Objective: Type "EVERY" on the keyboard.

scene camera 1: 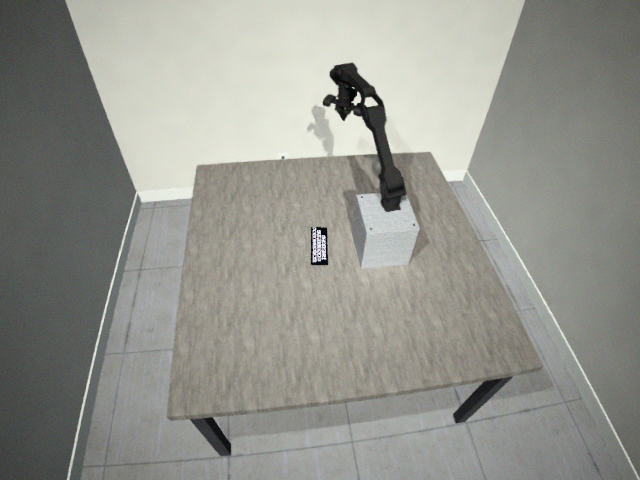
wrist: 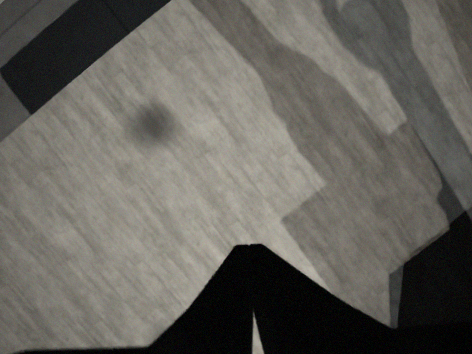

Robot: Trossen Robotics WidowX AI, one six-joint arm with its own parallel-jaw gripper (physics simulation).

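Seen in the pictures: gripper, fingertip midpoint: (scene camera 1: 343,120) (wrist: 248,257); arm's base, link origin: (scene camera 1: 390,205).
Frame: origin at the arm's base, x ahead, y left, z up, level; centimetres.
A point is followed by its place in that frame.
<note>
A small black keyboard (scene camera 1: 319,245) {x 27.4, y -3.2, z -20.5 cm} with white keys lies flat on the table, left of the arm's base block. Its letters are too small to read, and it does not show in the wrist view. My gripper (scene camera 1: 343,117) {x 5.7, y -46.8, z 11.3 cm} (wrist: 248,257) {x 5.7, y -46.8, z 11.3 cm} is shut and empty. It points down, high above the back part of the table and well away from the keyboard. In the wrist view its black fingertips meet at the lower middle, over bare wood.
The arm stands on a light grey block (scene camera 1: 388,242) {x 4.6, y 12.7, z -7.0 cm} right of the keyboard. The wooden table (scene camera 1: 289,330) {x 47.7, y 32.3, z -22.3 cm} (wrist: 125,210) {x 20.3, y -51.4, z -22.3 cm} reaches close to the pale back wall (scene camera 1: 232,77). Shadows of the arm fall across the tabletop in the wrist view.
</note>
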